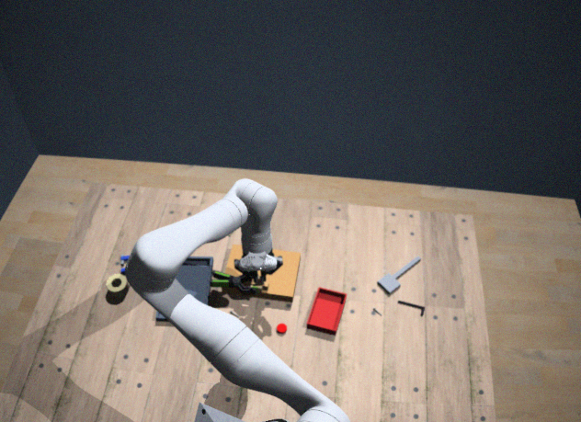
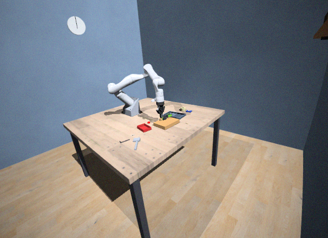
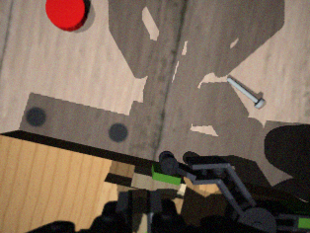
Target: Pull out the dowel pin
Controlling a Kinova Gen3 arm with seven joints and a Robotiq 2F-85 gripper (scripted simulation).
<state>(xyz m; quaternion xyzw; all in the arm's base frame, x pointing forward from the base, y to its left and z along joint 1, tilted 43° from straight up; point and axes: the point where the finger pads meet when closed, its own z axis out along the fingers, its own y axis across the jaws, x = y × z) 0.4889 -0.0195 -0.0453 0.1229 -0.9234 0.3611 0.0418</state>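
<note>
Now: hand 2 cm above the dowel pin. Also, from my hand: bench board: 6 cm ahead, 5 cm below, 1 cm to the left; then wooden block: 4 cm below; then red disc: 10 cm behind, 8 cm to the right, 7 cm below.
</note>
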